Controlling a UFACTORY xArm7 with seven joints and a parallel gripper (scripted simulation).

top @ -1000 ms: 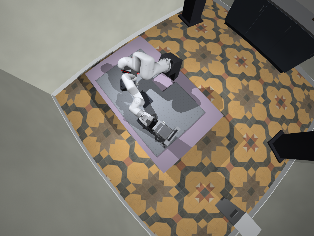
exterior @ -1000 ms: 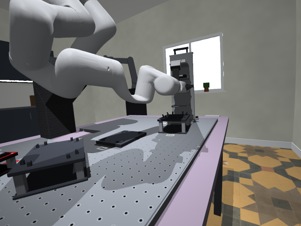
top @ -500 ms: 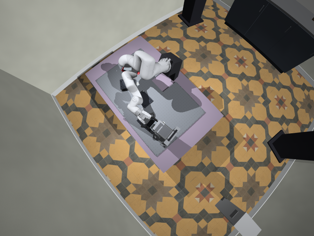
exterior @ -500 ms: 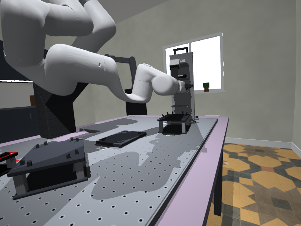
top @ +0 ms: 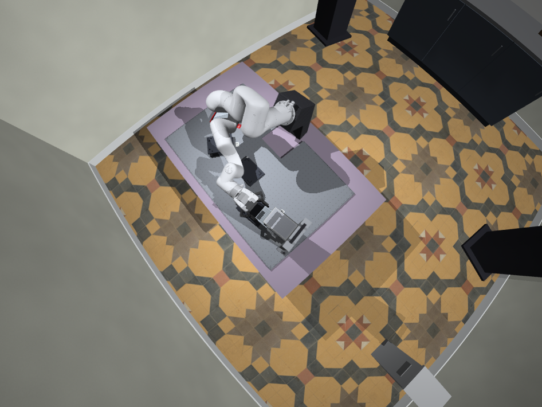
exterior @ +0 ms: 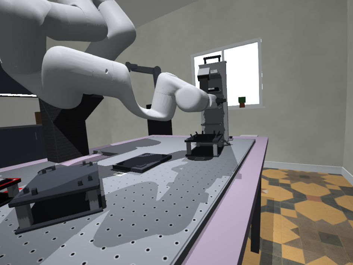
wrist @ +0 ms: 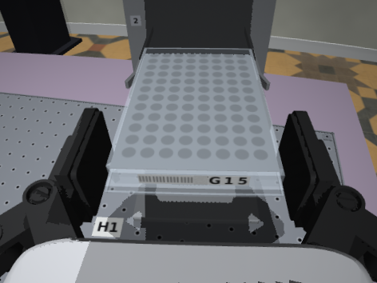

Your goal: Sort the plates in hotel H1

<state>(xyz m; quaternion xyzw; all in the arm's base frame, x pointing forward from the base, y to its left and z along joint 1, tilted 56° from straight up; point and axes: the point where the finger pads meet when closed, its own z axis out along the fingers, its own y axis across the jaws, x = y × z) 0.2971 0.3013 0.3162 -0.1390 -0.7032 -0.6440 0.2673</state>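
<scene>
My gripper is now 20 mm past the clear plate labelled G15, 50 mm to the right of it and 20 mm above it. Round my hand: slot mark 2 (120 mm behind, 150 mm to the left, 10 mm below); H1 deck label (110 mm behind, 30 mm to the left, 200 mm below); black plate labelled G51 (40 mm behind, 110 mm to the left, 60 mm above).
</scene>
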